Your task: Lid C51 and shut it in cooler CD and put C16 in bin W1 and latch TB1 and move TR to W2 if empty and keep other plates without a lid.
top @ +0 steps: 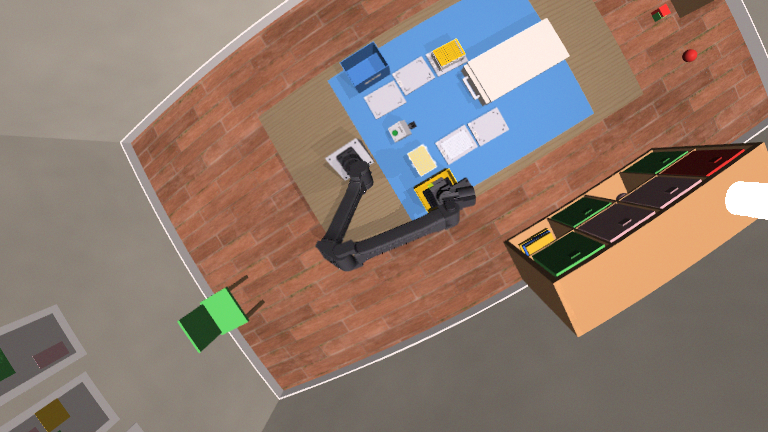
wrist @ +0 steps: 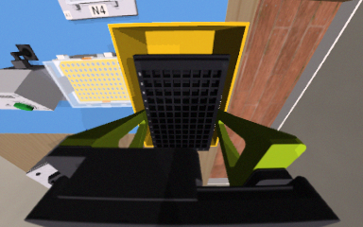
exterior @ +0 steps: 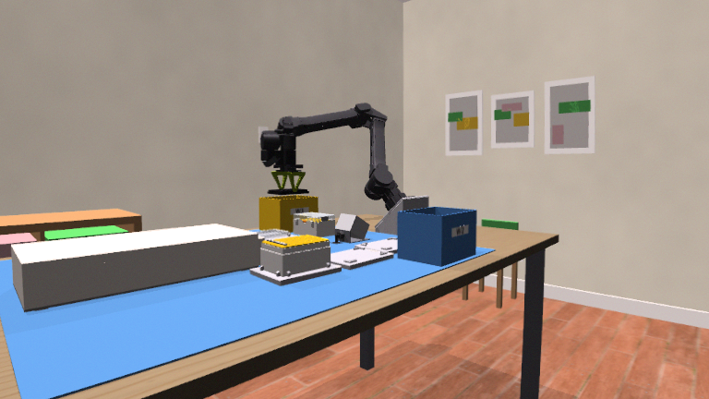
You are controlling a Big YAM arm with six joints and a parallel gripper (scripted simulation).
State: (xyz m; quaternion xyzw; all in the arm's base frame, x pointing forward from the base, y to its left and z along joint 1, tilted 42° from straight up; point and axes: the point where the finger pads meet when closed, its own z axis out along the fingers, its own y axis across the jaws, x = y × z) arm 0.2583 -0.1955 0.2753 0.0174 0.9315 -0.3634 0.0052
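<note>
Right now the black plate is 10 mm below my hand. The rest, counted from my hand: green DONE key (20 mm behind, 320 mm to the left, 80 mm below); yellow bin W1 (110 mm below); tip box TB1 (10 mm ahead, 150 mm to the left, 110 mm below).
</note>
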